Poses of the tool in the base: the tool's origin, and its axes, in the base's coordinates. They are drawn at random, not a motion.
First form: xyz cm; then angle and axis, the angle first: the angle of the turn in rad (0 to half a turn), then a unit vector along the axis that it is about.
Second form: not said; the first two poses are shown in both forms.
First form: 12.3, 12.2, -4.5, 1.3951, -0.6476, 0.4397, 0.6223
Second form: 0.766, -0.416, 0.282, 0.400, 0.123, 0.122, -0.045
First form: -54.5, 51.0, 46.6, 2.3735, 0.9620, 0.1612, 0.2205
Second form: 0.375, 0.892, 0.149, 0.204, -0.545, 0.510, 0.466
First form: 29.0, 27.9, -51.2, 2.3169, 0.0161, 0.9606, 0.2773
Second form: 0.401, 0.015, 0.880, 0.254, 0.290, 0.279, -0.512
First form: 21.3, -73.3, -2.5, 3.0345, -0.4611, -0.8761, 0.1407
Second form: 0.054, -0.460, -0.875, 0.141, 0.213, -0.733, -0.025
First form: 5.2, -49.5, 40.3, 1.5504, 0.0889, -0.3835, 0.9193
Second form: 0.714, 0.062, -0.268, 0.643, 0.052, -0.495, 0.403
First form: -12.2, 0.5, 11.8, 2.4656, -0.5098, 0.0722, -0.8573
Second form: 0.332, -0.481, 0.068, -0.809, -0.122, 0.005, 0.118
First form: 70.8, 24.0, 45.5, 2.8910, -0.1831, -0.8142, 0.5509
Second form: 0.125, -0.182, -0.808, 0.547, 0.708, 0.240, 0.455
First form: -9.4, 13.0, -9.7, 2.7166, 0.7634, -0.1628, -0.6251
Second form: 0.211, 0.746, -0.159, -0.611, -0.094, 0.130, -0.097
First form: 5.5, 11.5, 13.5, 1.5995, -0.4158, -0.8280, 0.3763
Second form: 0.697, -0.298, -0.594, 0.270, 0.055, 0.115, 0.135
